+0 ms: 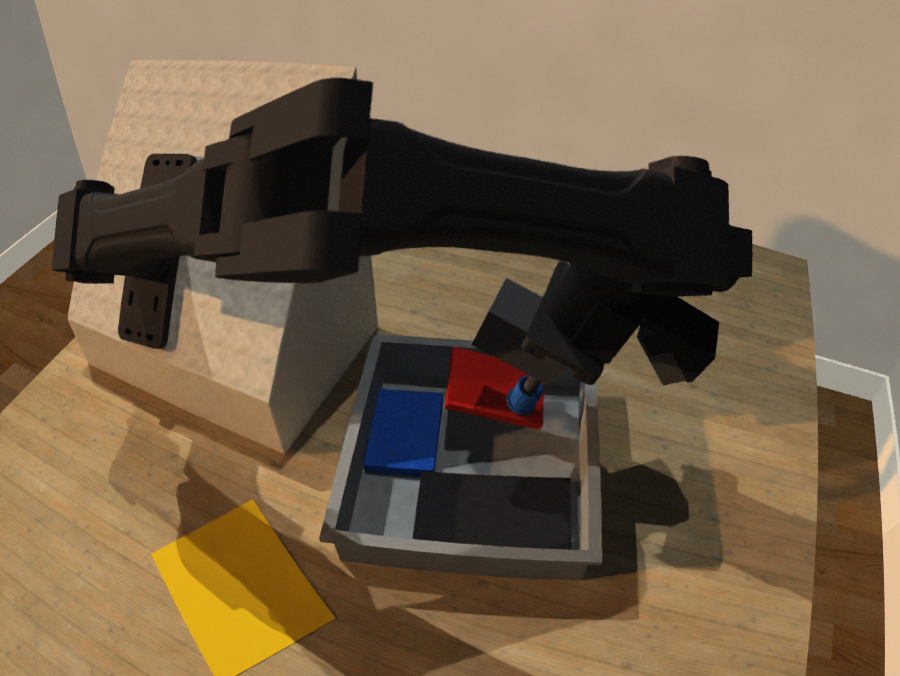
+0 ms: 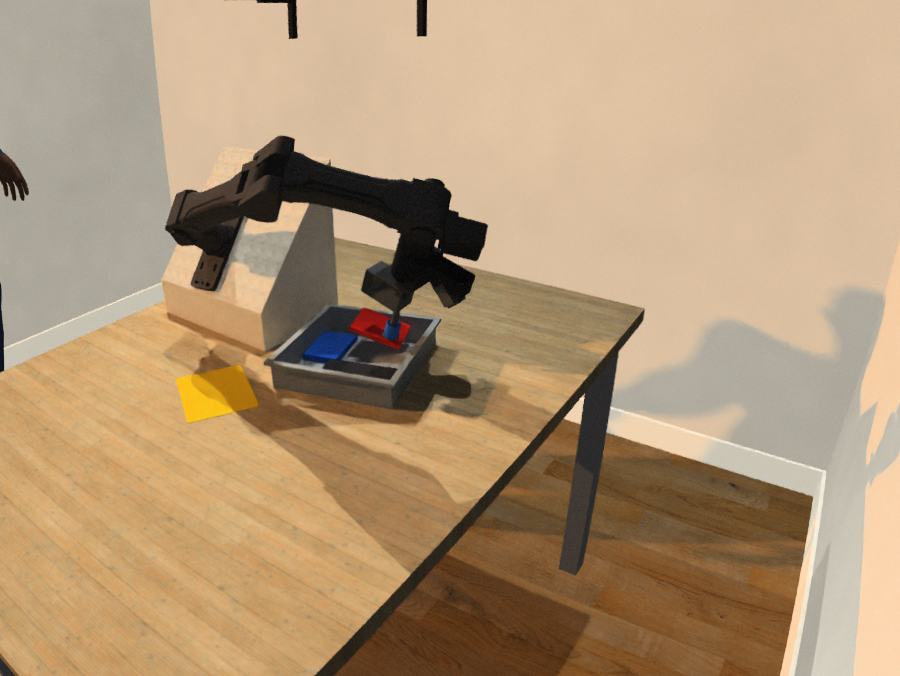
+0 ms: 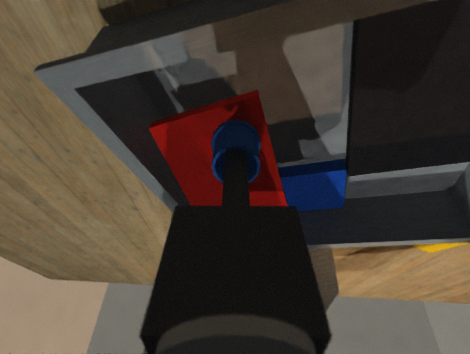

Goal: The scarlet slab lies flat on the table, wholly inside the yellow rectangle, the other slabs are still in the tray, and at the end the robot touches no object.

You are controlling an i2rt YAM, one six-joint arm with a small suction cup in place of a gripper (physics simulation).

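Pixels of known places: hand at its tool point: [image 1: 515, 407] [image 2: 389, 339] [image 3: 236, 135]; arm's base at its link origin: [image 2: 221, 242].
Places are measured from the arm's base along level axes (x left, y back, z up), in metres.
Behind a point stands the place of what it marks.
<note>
The scarlet slab [image 1: 472, 378] @[x 0.031, y -0.333, z -0.103 m] [image 2: 367, 322] @[x 0.026, y -0.336, z -0.104 m] [image 3: 187, 150] @[x 0.061, y -0.377, z -0.116 m] hangs from my suction cup [image 1: 523, 396] [image 2: 391, 329] [image 3: 236, 140], tilted and raised off the floor of the grey tray [image 1: 472, 556] @[x -0.149, y -0.394, z -0.108 m] [image 2: 331, 385] @[x -0.143, y -0.386, z -0.133 m] [image 3: 92, 117] @[x 0.101, y -0.411, z -0.108 m], at its back part. The blue cup sits on the slab's top face, off its middle. The blue slab [image 1: 403, 429] @[x -0.018, y -0.281, z -0.144 m] [image 2: 329, 347] @[x -0.027, y -0.288, z -0.144 m] [image 3: 315, 190] @[x -0.037, y -0.292, z -0.144 m] lies in the tray beside it. A black slab [image 1: 494, 509] @[x -0.078, y -0.391, z -0.144 m] [image 2: 360, 369] @[x -0.062, y -0.383, z -0.144 m] [image 3: 410, 85] @[x -0.066, y -0.403, z -0.144 m] lies at the tray's front. The yellow rectangle [image 1: 210, 633] @[x -0.283, y -0.207, z -0.157 m] [image 2: 196, 403] @[x -0.274, y -0.206, z -0.157 m] [image 3: 440, 246] @[x -0.240, y -0.137, z -0.157 m] is flat on the table, left of the tray.
The tray's raised walls surround the slabs. The sloped arm base block [image 1: 327, 349] @[x 0.021, y -0.184, z -0.103 m] [image 2: 301, 283] @[x 0.026, y -0.184, z -0.060 m] stands behind and left of the tray. The wooden table's right edge [image 2: 509, 469] @[x -0.157, y -0.702, z -0.163 m] runs beyond the tray. Arm shadows cross the table and the rectangle.
</note>
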